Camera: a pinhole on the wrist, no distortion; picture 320 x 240 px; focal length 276.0 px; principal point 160.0 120.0 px. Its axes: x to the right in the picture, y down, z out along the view. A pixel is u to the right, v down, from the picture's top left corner.
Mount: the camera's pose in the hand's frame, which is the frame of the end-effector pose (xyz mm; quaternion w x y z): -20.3 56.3 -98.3 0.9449 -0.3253 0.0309 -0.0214
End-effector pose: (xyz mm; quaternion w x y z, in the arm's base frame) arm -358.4 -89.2 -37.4 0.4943 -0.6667 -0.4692 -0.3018
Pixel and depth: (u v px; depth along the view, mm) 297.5 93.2 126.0
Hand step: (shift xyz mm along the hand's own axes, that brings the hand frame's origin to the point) 51.2 120.2 5.5
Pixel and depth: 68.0 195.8 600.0
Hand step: -173.0 566.2 281.0
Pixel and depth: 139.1 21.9 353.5
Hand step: -24.0 175.8 258.3
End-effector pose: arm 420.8 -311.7 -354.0 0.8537 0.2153 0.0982 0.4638
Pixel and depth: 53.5 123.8 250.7
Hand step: -98.6 218.7 101.0
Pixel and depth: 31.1 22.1 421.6
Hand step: -189.2 209.1 334.2
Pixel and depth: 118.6 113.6 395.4
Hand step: -51.0 295.2 221.0
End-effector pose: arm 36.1 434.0 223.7 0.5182 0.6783 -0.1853 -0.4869
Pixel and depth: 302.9 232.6 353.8
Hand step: 190.9 375.9 82.9
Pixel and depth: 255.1 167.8 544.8
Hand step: 208.2 453.4 263.7
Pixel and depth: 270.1 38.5 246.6
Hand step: 94.1 144.3 136.1
